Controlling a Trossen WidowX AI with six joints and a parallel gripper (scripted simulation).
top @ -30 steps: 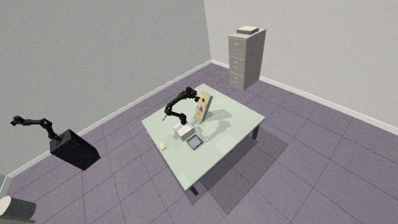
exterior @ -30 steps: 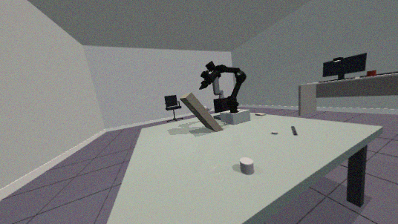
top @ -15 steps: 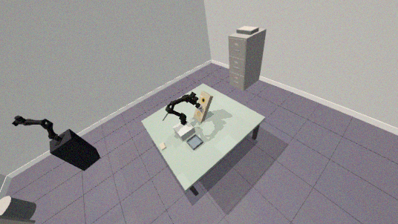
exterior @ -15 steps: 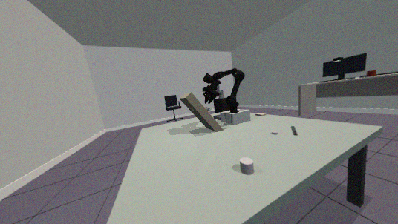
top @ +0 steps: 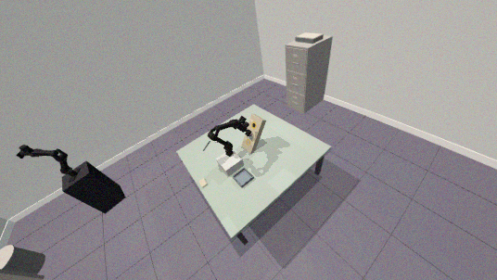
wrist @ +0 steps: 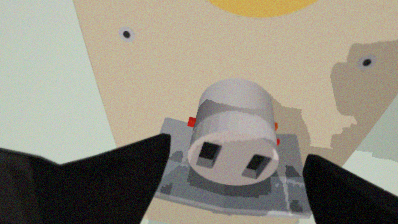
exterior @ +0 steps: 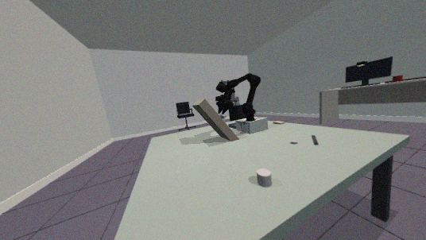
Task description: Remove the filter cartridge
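The round grey filter cartridge lies 20 mm below my gripper tip and 10 mm ahead of it. The rest, counted from my gripper tip: small tan piece 670 mm behind, 200 mm below, 80 mm to the left; then grey square tray 380 mm behind, 220 mm to the right, 190 mm below; then tan service panel 50 mm ahead, 40 mm below, 10 mm to the right.
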